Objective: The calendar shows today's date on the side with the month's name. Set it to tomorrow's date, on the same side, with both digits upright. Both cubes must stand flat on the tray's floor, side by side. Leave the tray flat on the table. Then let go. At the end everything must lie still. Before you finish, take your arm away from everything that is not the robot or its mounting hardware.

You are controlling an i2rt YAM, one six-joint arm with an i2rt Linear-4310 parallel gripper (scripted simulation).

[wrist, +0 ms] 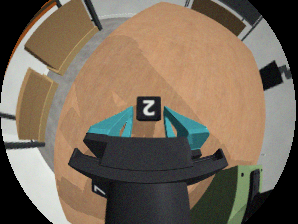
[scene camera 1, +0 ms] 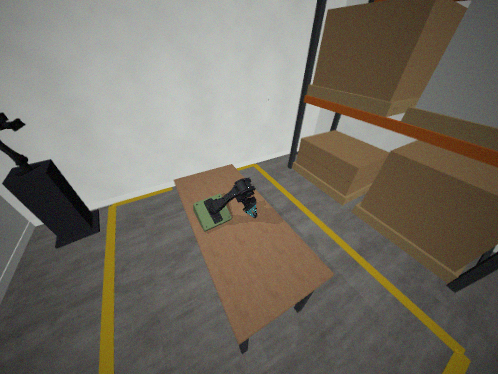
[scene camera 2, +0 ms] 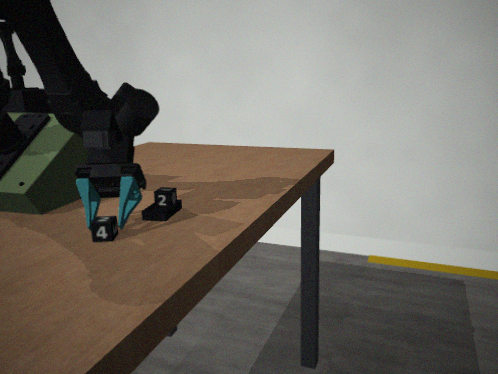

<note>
In view: my gripper (scene camera 2: 105, 228).
My gripper shows as well in the wrist view (wrist: 148, 109).
</note>
